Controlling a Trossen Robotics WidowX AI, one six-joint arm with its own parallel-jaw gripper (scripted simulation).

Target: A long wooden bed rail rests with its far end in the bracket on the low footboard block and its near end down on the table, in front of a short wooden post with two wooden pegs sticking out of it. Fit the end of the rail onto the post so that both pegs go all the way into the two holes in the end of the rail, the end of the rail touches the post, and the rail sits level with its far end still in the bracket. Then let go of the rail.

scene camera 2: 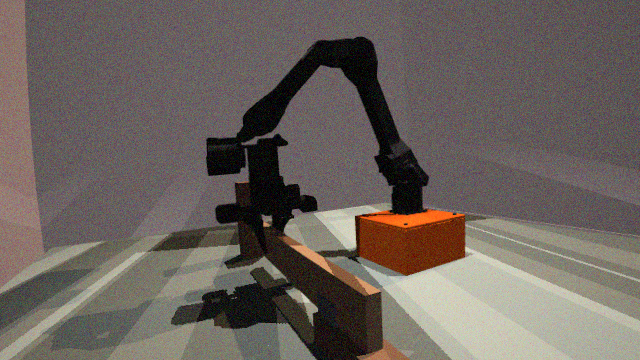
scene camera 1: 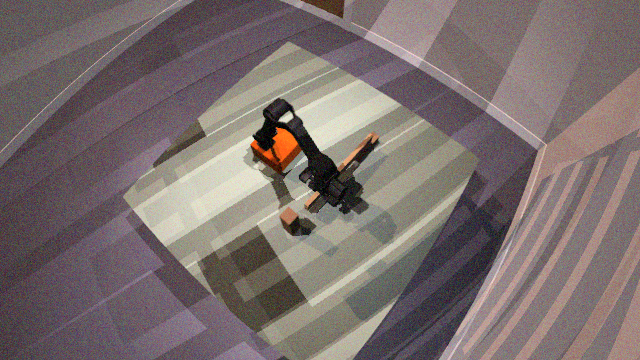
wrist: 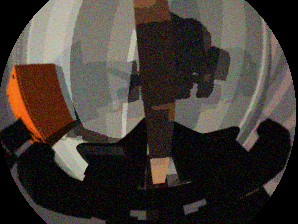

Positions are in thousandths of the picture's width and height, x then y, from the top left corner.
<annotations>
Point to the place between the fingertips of my gripper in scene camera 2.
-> At 423, 701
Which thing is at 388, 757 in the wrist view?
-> My gripper.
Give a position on a wooden rail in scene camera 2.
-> At 560, 846
</annotations>
